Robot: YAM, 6 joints.
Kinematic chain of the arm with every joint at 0, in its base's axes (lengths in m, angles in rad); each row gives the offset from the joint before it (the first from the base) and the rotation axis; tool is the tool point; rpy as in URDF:
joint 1: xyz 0 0 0.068 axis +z
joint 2: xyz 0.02 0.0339 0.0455 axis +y
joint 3: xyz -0.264 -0.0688 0 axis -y
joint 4: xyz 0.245 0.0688 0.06 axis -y
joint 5: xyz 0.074 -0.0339 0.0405 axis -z
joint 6: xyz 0.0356 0 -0.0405 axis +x
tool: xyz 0 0 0 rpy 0 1.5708 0
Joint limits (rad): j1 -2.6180..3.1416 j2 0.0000..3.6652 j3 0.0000..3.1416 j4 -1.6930..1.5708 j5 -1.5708..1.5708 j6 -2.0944..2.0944
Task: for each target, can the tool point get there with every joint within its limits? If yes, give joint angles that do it. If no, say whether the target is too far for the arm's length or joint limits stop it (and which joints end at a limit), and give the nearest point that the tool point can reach.
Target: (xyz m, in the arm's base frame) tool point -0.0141 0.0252 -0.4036
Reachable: no: joint limits stop it (at a limit: joint 2) | nearest point -0.0338 0.0605 -0.3328 | short by 0.082 m
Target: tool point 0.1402 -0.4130 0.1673
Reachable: yes | joints -1.2850 2.0219 1.3346 -0.1084 -0.5322 0.0683
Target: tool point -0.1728 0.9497 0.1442
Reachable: no: too far | nearest point -0.1156 0.6351 0.1338 | short by 0.320 m
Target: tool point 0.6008 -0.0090 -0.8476
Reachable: no: too far | nearest point 0.3901 -0.0058 -0.3515 | short by 0.539 m
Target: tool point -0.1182 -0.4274 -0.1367
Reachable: yes | joints -1.8629 3.2776 2.5267 -1.3888 -0.2824 1.5887
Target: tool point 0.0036 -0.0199 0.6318
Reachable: yes | joints 2.1490 0.8697 1.6016 0.9353 -0.2230 -0.8847
